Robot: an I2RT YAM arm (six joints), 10 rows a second.
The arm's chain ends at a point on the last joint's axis. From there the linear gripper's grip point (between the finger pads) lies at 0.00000 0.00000 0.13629 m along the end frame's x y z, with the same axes.
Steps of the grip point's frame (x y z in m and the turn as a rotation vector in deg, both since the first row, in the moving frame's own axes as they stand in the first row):
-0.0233 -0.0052 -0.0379 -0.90 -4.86 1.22
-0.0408 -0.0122 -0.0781 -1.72 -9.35 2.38
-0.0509 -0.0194 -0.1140 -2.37 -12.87 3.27
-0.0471 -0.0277 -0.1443 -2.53 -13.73 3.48
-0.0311 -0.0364 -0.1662 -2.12 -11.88 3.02
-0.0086 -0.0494 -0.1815 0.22 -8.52 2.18
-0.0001 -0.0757 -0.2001 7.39 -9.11 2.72
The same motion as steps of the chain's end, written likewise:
-0.0117 -0.0072 -0.0374 -0.90 -4.86 1.22
-0.0186 -0.0158 -0.0762 -1.72 -9.35 2.38
-0.0204 -0.0241 -0.1105 -2.37 -12.87 3.27
-0.0146 -0.0327 -0.1403 -2.53 -13.73 3.48
-0.0029 -0.0407 -0.1632 -2.12 -11.88 3.02
0.0116 -0.0485 -0.1800 0.22 -8.52 2.18
0.0210 -0.0577 -0.1973 7.39 -9.11 2.72

